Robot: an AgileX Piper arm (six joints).
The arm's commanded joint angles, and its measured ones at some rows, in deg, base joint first. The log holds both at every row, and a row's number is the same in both.
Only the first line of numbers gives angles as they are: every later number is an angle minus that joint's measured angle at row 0.
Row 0, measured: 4.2, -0.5, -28.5, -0.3, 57.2, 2.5
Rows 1 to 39, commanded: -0.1, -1.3, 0.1, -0.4, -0.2, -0.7; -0.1, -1.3, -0.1, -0.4, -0.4, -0.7; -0.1, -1.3, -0.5, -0.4, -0.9, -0.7; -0.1, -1.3, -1.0, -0.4, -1.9, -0.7; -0.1, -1.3, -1.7, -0.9, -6.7, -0.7; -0.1, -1.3, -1.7, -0.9, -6.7, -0.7; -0.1, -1.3, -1.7, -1.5, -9.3, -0.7; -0.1, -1.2, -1.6, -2.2, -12.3, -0.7; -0.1, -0.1, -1.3, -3.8, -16.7, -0.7; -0.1, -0.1, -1.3, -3.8, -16.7, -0.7; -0.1, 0.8, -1.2, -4.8, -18.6, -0.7; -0.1, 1.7, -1.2, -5.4, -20.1, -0.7; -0.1, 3.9, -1.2, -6.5, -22.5, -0.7; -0.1, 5.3, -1.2, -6.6, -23.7, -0.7; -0.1, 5.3, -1.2, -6.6, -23.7, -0.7; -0.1, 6.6, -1.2, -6.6, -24.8, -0.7; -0.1, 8.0, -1.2, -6.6, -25.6, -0.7; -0.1, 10.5, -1.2, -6.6, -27.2, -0.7; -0.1, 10.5, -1.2, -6.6, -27.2, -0.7; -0.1, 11.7, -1.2, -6.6, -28.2, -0.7; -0.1, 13.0, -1.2, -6.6, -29.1, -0.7; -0.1, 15.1, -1.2, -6.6, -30.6, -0.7; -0.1, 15.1, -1.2, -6.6, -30.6, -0.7; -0.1, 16.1, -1.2, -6.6, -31.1, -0.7; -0.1, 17.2, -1.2, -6.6, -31.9, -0.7; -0.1, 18.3, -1.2, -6.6, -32.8, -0.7; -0.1, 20.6, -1.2, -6.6, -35.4, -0.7; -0.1, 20.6, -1.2, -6.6, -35.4, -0.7; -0.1, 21.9, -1.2, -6.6, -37.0, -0.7; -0.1, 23.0, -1.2, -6.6, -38.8, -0.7; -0.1, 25.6, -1.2, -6.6, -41.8, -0.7; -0.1, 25.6, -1.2, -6.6, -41.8, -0.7; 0.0, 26.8, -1.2, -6.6, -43.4, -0.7; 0.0, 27.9, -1.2, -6.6, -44.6, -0.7; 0.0, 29.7, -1.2, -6.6, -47.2, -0.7; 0.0, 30.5, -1.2, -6.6, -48.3, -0.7; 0.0, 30.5, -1.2, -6.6, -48.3, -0.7; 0.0, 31.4, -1.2, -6.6, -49.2, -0.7; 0.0, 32.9, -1.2, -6.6, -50.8, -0.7
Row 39, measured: 0.0, 31.1, -0.9, -6.1, -47.4, -0.1
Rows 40 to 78, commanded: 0.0, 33.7, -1.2, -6.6, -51.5, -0.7; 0.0, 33.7, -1.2, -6.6, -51.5, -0.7; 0.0, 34.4, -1.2, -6.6, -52.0, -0.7; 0.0, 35.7, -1.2, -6.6, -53.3, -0.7; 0.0, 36.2, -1.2, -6.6, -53.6, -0.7; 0.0, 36.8, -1.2, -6.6, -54.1, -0.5; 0.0, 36.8, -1.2, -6.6, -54.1, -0.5; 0.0, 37.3, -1.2, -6.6, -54.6, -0.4; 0.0, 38.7, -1.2, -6.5, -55.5, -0.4; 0.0, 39.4, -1.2, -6.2, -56.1, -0.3; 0.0, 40.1, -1.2, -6.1, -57.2, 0.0; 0.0, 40.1, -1.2, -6.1, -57.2, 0.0; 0.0, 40.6, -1.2, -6.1, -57.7, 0.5; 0.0, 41.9, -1.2, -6.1, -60.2, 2.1; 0.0, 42.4, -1.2, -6.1, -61.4, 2.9; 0.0, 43.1, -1.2, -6.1, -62.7, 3.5; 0.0, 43.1, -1.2, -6.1, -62.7, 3.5; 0.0, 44.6, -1.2, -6.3, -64.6, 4.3; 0.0, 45.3, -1.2, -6.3, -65.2, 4.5; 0.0, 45.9, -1.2, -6.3, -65.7, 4.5; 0.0, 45.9, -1.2, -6.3, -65.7, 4.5; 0.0, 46.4, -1.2, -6.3, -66.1, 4.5; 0.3, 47.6, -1.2, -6.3, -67.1, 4.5; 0.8, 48.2, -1.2, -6.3, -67.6, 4.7; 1.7, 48.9, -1.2, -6.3, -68.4, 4.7; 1.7, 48.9, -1.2, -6.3, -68.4, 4.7; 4.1, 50.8, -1.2, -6.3, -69.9, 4.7; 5.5, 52.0, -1.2, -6.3, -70.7, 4.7; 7.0, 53.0, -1.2, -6.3, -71.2, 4.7; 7.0, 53.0, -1.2, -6.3, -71.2, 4.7; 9.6, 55.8, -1.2, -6.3, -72.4, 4.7; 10.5, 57.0, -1.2, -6.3, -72.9, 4.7; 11.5, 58.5, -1.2, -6.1, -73.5, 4.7; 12.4, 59.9, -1.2, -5.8, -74.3, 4.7; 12.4, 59.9, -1.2, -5.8, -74.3, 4.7; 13.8, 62.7, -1.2, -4.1, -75.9, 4.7; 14.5, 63.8, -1.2, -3.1, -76.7, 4.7; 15.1, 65.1, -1.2, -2.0, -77.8, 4.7; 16.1, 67.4, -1.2, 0.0, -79.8, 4.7
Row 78, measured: 14.8, 64.7, -0.8, -2.7, -76.2, 4.6
